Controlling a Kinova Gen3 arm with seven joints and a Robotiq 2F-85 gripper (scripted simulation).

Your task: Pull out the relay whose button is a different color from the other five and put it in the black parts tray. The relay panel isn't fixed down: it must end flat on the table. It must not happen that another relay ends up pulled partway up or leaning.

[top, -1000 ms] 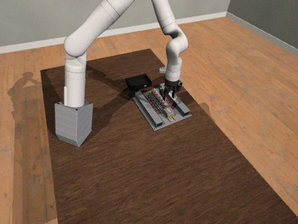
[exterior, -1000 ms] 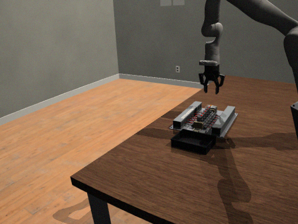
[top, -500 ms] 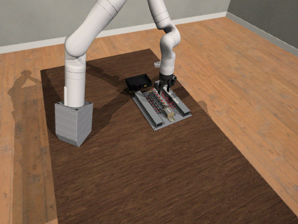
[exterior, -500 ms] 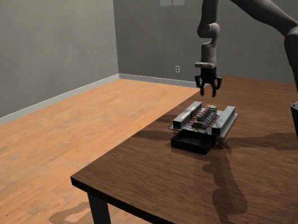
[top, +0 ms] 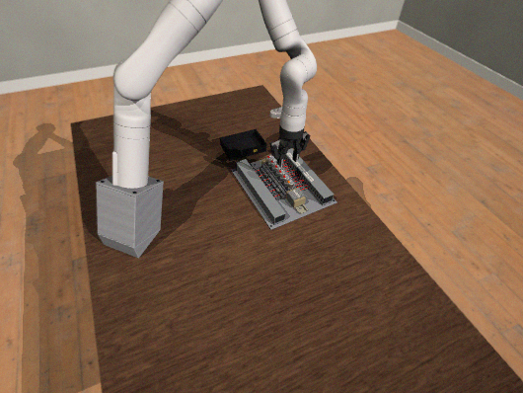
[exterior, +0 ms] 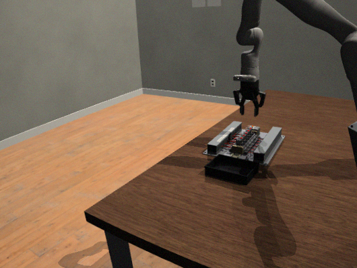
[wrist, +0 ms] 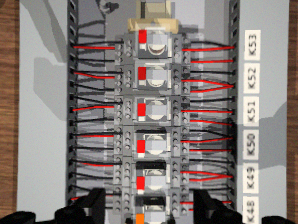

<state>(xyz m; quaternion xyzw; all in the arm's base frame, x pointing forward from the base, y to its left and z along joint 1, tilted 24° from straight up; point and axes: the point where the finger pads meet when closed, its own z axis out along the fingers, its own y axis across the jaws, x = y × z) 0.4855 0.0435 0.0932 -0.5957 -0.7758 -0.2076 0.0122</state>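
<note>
The relay panel lies 120 mm below my hand, 20 mm to the left of it and 10 mm behind it. Also, from my hand: relay (90 mm below, 30 mm to the left, 10 mm behind); black parts tray (260 mm to the left, 130 mm below, 110 mm behind).
</note>
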